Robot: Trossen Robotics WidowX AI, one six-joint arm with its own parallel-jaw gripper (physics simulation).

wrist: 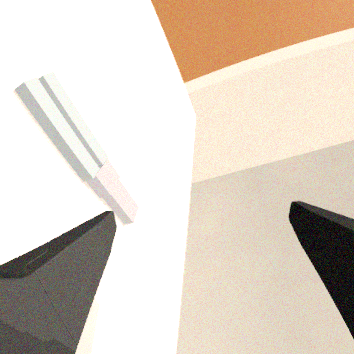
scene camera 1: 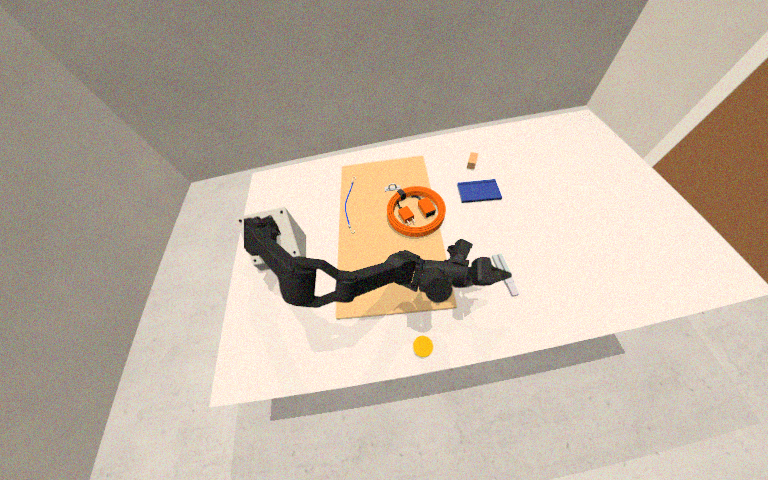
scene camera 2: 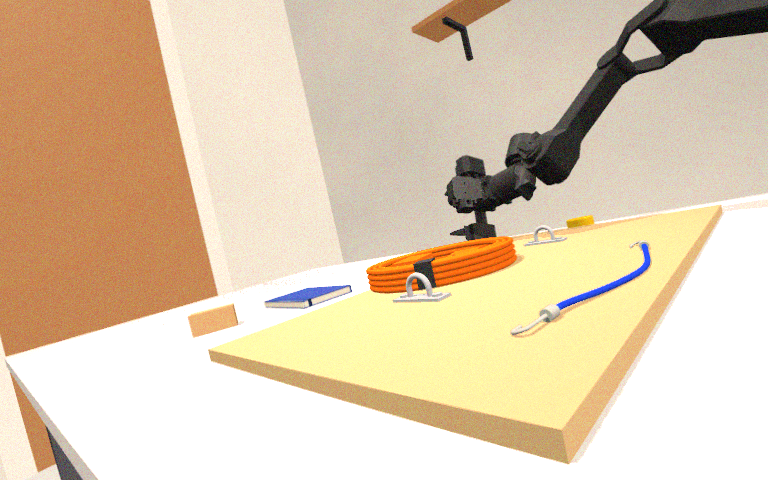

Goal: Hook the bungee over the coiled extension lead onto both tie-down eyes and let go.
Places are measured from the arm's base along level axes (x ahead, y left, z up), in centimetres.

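Pixels of known places: gripper, fingertip midpoint: [wrist: 202, 214] [scene camera 1: 501, 276] [scene camera 2: 448, 214]; arm's base at its link origin: [scene camera 1: 266, 228].
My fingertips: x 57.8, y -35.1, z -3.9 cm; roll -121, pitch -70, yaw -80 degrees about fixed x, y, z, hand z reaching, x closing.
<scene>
Ahead of a thing's pixels: the offset from my fingertips to its top centre. Level surfaces: height alone.
The blue bungee @(dx -32.3, dy +44.9, dz -6.8 cm) [scene camera 1: 346, 203] [scene camera 2: 603, 289] lies slightly bowed on the wooden board @(dz -7.4 cm) [scene camera 1: 362, 254] [scene camera 2: 396, 350], a metal hook at each end. The coiled orange extension lead @(dx -11.0, dy +32.0, dz -4.4 cm) [scene camera 1: 416, 230] [scene camera 2: 453, 266] lies on the board. One tie-down eye @(dx -15.0, dy +45.7, dz -4.7 cm) [scene camera 1: 392, 187] [scene camera 2: 419, 285] stands beside the coil's black strap. The other eye [scene camera 2: 544, 234] stands beyond the coil in scene camera 2 and is hidden by the arm in scene camera 1. No hook is on either eye. My gripper [wrist: 202, 214] is open and empty, past the board's far long edge, near a grey and pinkish tool.
The grey and pinkish tool @(dx +5.6, dy +2.2, dz -7.4 cm) [scene camera 1: 512, 285] [wrist: 75, 130] lies on the white table @(dz -8.6 cm) [scene camera 1: 594, 226]. A blue book @(dx +13.8, dy +33.4, dz -7.4 cm) [scene camera 1: 479, 191] [scene camera 2: 308, 297] and a small wooden block @(dx +18.5, dy +47.4, dz -5.6 cm) [scene camera 1: 472, 160] [scene camera 2: 212, 320] lie beyond the coil. A yellow disc @(dx -24.2, dy -8.5, dz -6.7 cm) [scene camera 1: 423, 346] [scene camera 2: 579, 221] lies off the board's end. A shelf [scene camera 2: 453, 19] hangs on the wall.
</scene>
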